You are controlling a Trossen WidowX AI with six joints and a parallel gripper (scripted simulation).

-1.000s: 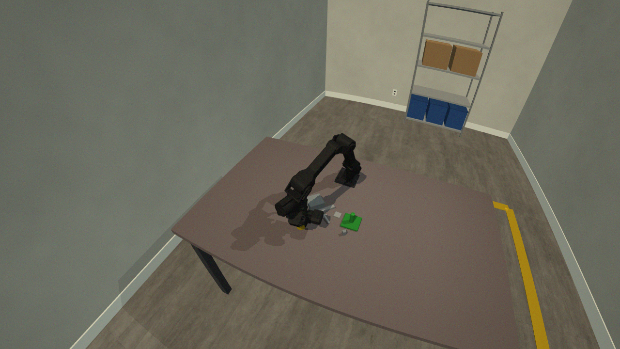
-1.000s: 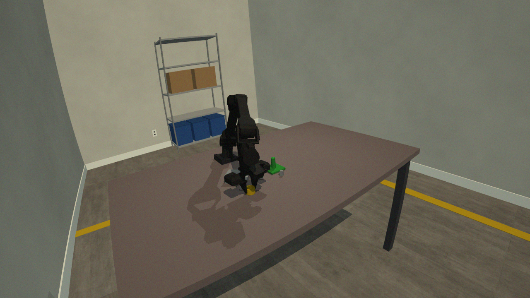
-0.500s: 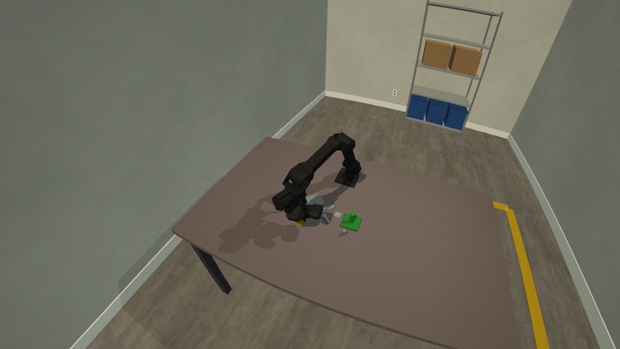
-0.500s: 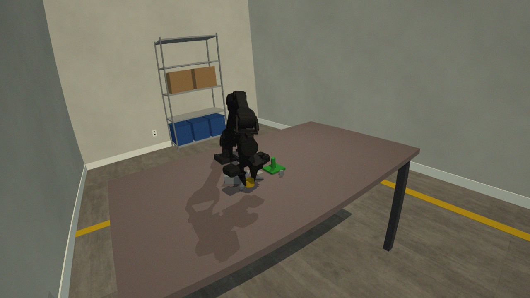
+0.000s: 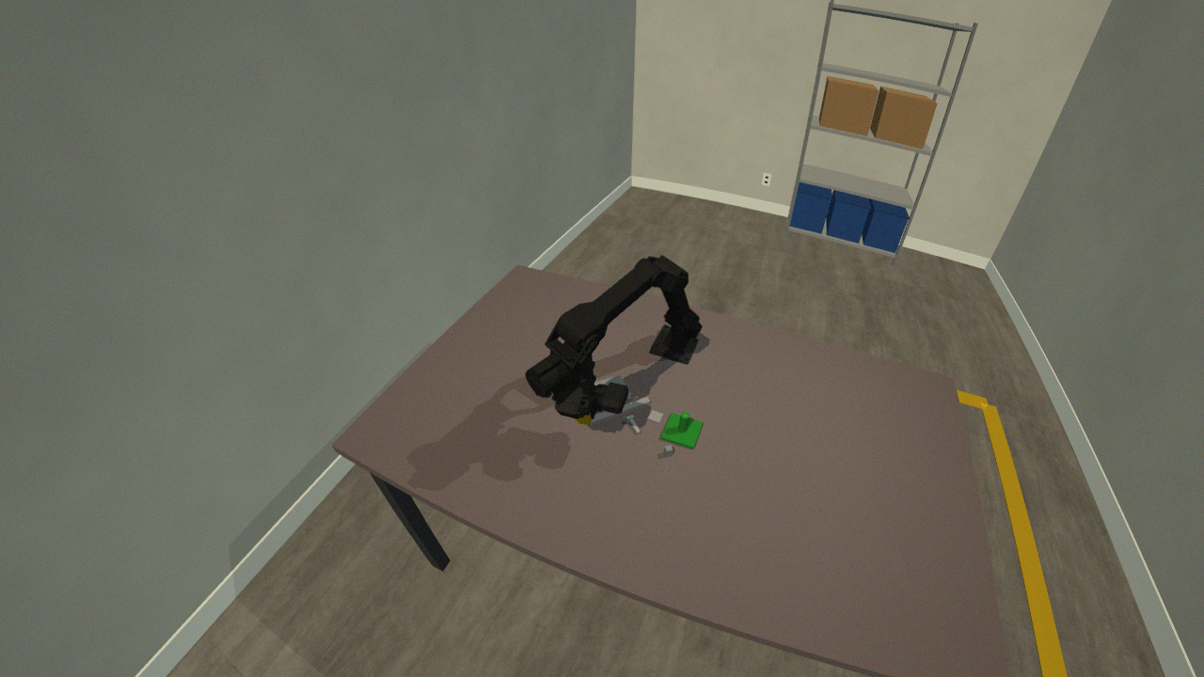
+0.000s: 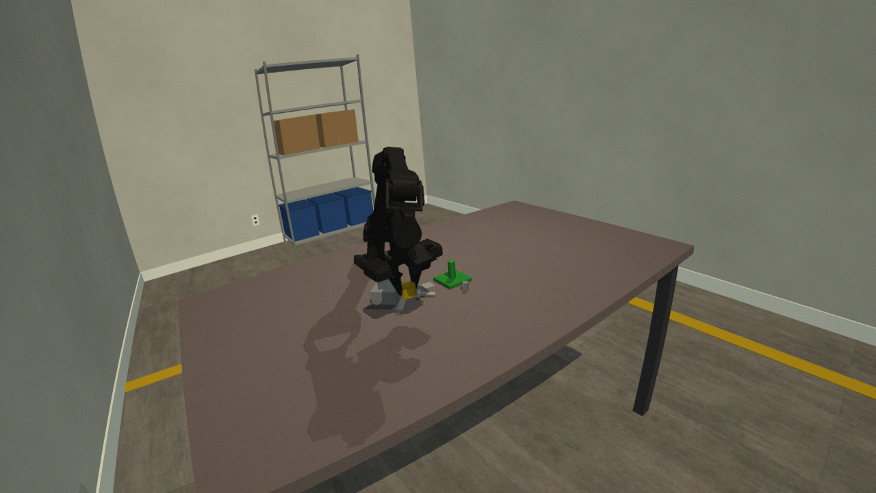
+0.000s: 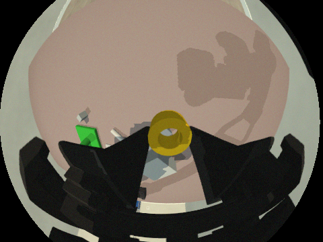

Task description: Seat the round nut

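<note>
Now: the small grey cube 190 mm to the left of my hand, 100 mm below it and 40 mm behind it. From my hand the other things lie so: grey bar 100 mm below, 100 mm behind, 40 mm to the left; bolt 100 mm below, 90 mm to the left, 80 mm behind; grey block 140 mm behind, 90 mm below, 10 mm to the left.
</note>
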